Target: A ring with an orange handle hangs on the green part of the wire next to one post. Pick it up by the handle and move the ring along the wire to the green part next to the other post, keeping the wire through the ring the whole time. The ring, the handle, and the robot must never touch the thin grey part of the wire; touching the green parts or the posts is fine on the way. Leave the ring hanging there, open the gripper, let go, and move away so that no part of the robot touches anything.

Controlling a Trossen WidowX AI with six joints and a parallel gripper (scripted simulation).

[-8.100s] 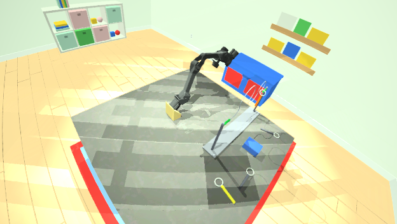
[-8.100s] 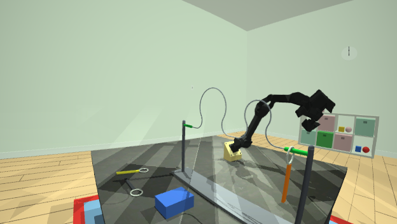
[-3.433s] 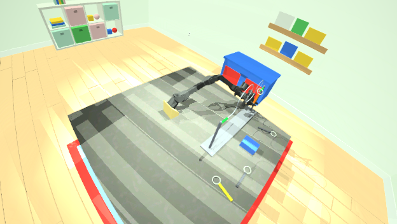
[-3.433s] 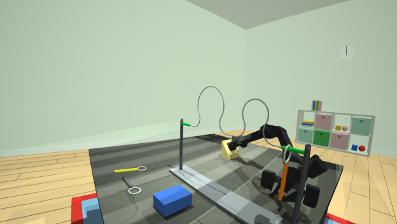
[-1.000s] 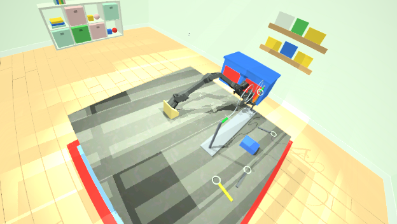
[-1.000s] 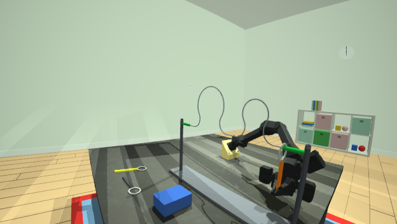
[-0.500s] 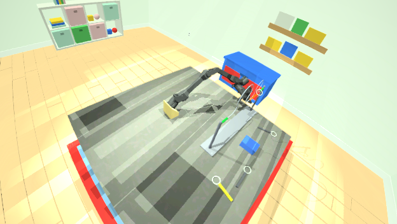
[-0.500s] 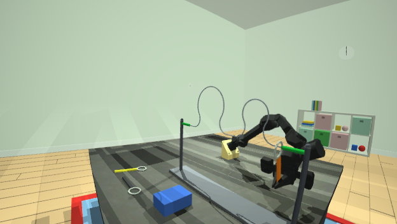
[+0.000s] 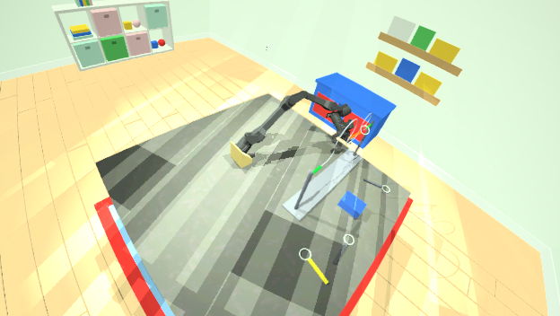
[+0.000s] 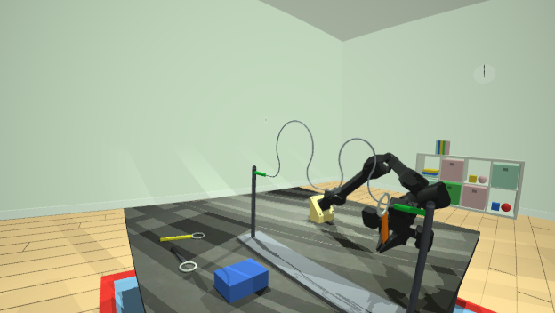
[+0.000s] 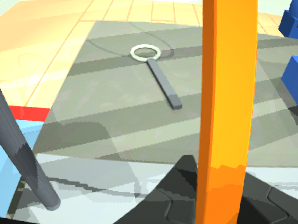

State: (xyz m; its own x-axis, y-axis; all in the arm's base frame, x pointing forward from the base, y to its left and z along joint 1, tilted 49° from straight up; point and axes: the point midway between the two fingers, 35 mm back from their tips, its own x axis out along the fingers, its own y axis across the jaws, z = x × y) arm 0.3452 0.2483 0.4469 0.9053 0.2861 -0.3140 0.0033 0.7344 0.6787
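My gripper tip is 30 mm short of the clamp rig, 190 mm to the left of it and 80 mm below it. Round my gripper tip: orange-handled ring: 10 mm ahead, 10 mm to the left, 90 mm above; then yellow-handled ring: 260 mm ahead, 630 mm to the right, 140 mm below.
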